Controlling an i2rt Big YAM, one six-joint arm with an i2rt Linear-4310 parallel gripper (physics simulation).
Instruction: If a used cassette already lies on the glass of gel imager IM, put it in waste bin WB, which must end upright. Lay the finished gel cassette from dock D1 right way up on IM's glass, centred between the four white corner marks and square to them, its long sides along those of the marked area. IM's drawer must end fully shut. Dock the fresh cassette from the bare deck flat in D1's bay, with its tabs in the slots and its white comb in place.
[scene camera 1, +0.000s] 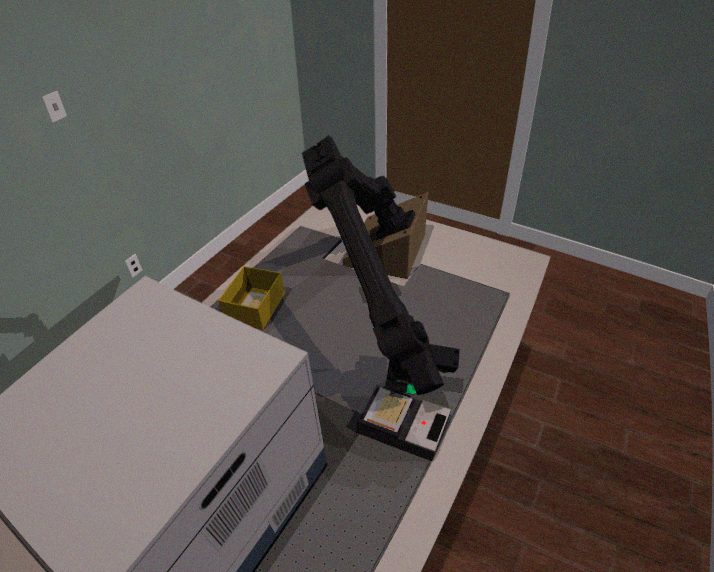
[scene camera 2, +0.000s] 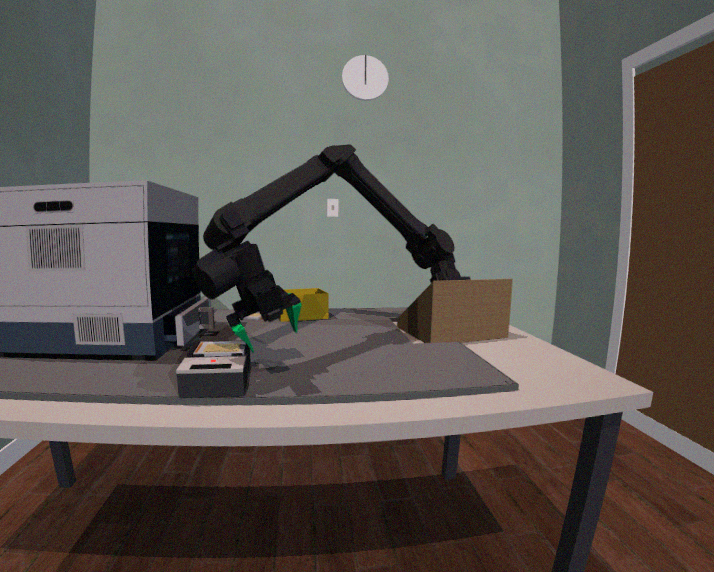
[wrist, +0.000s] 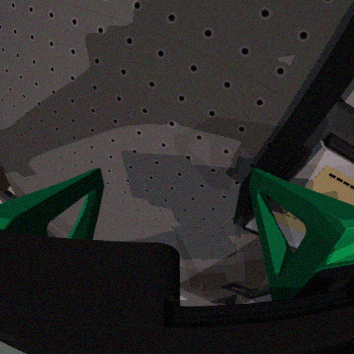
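My gripper (scene camera 2: 274, 341) (wrist: 176, 176) is open and empty, its green fingers low over the deck beside dock D1 (scene camera 1: 396, 439) (scene camera 2: 212, 383) (wrist: 306, 107). One finger is close to the dock's side; the arm mostly hides them in scene camera 1. A white-and-tan cassette (scene camera 1: 388, 409) (scene camera 2: 220, 349) (wrist: 332, 185) lies in D1's bay. Imager IM (scene camera 1: 143, 381) (scene camera 2: 71, 286) has its drawer front (scene camera 2: 189, 324) standing out from the body; the glass is hidden. Yellow bin WB (scene camera 1: 240, 311) (scene camera 2: 309, 306) is upright, with a flat white-and-tan piece (scene camera 1: 255, 299) inside. A pale flat thing (scene camera 2: 254, 315) shows partly left of WB.
A wooden block (scene camera 1: 408, 253) (scene camera 2: 470, 309) stands at the arm's base. The perforated grey deck (scene camera 1: 351, 494) (scene camera 2: 387, 381) lies on the pale table (scene camera 1: 524, 274) (scene camera 2: 357, 426). IM's tall body stands beside the dock area. D1's panel carries a red light (scene camera 1: 423, 422) (scene camera 2: 213, 360).
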